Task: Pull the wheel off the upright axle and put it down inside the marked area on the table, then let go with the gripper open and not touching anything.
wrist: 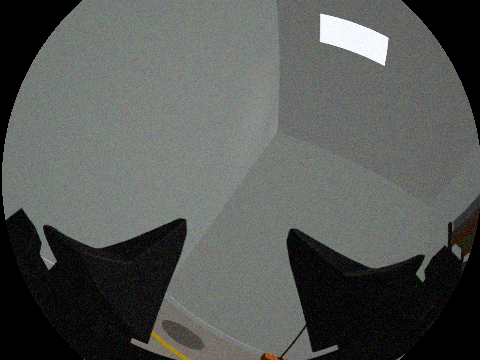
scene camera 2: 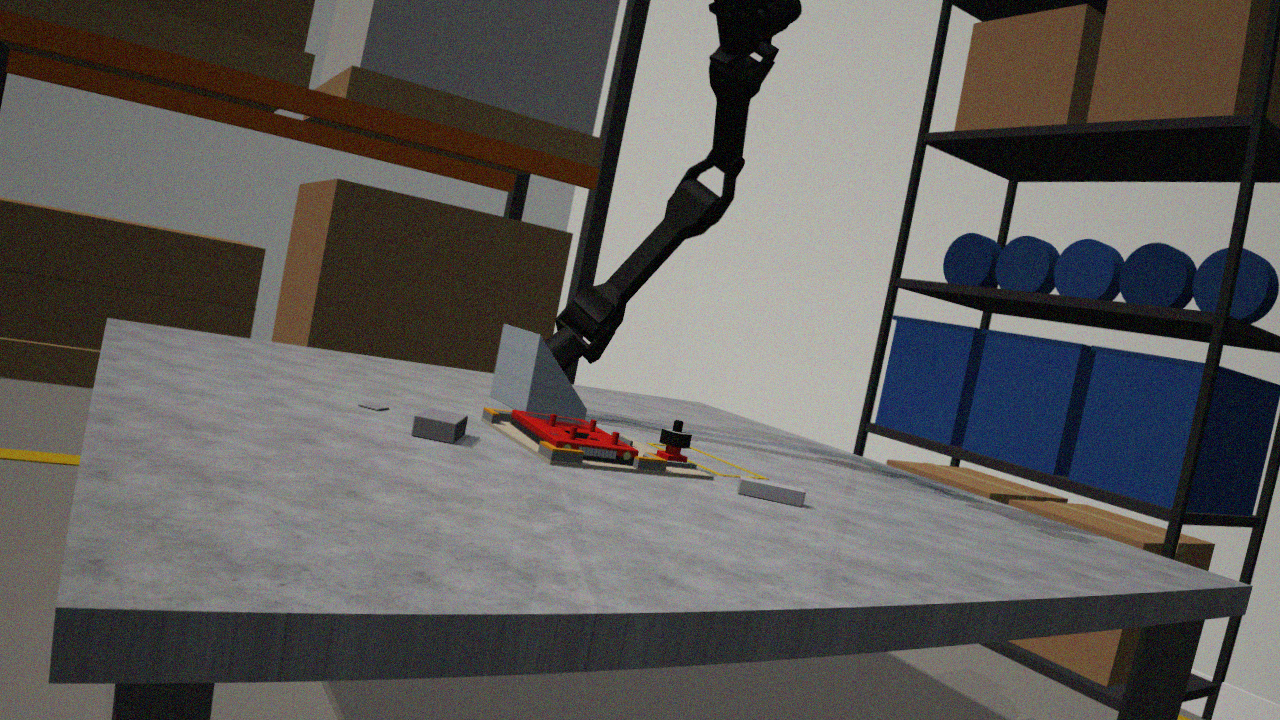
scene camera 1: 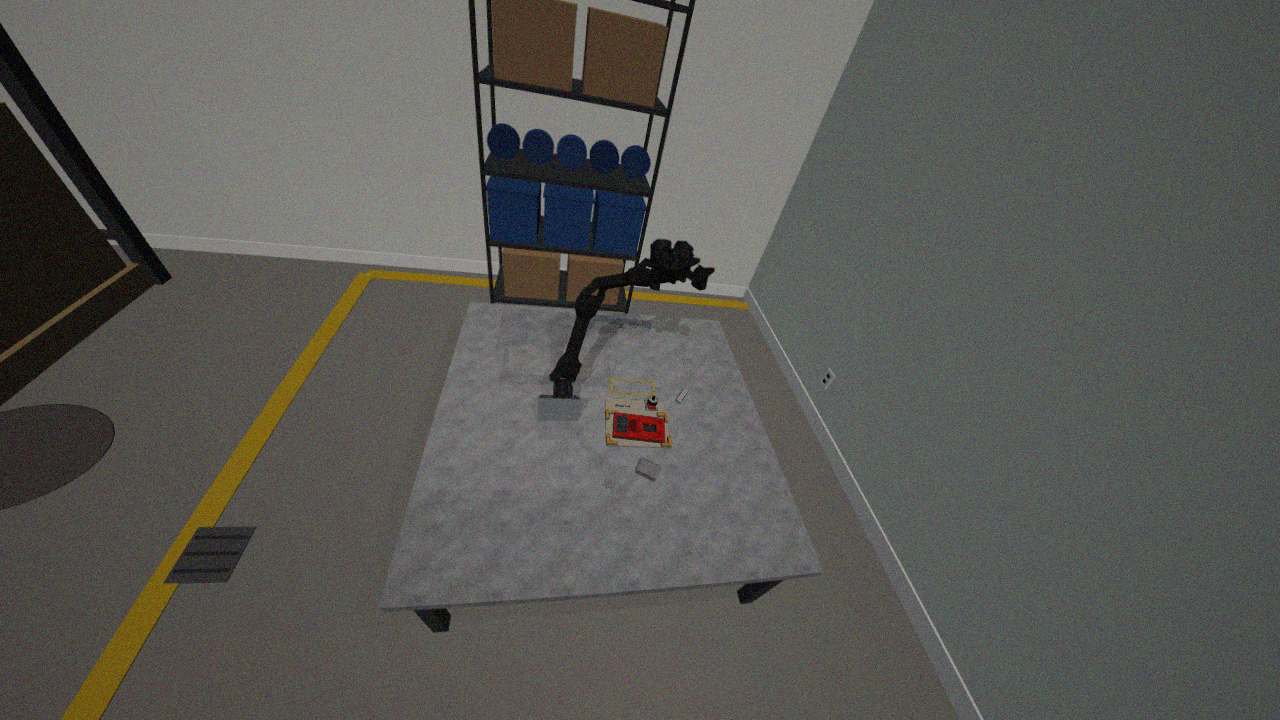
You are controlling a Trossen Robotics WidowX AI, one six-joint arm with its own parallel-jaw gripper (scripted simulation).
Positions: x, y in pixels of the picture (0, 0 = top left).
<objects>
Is the gripper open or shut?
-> Open.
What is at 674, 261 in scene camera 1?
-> The gripper.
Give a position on a red board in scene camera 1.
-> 625, 426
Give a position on a red board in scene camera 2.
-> At 562, 432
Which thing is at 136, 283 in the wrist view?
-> The gripper.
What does the gripper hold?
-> Nothing.
</objects>
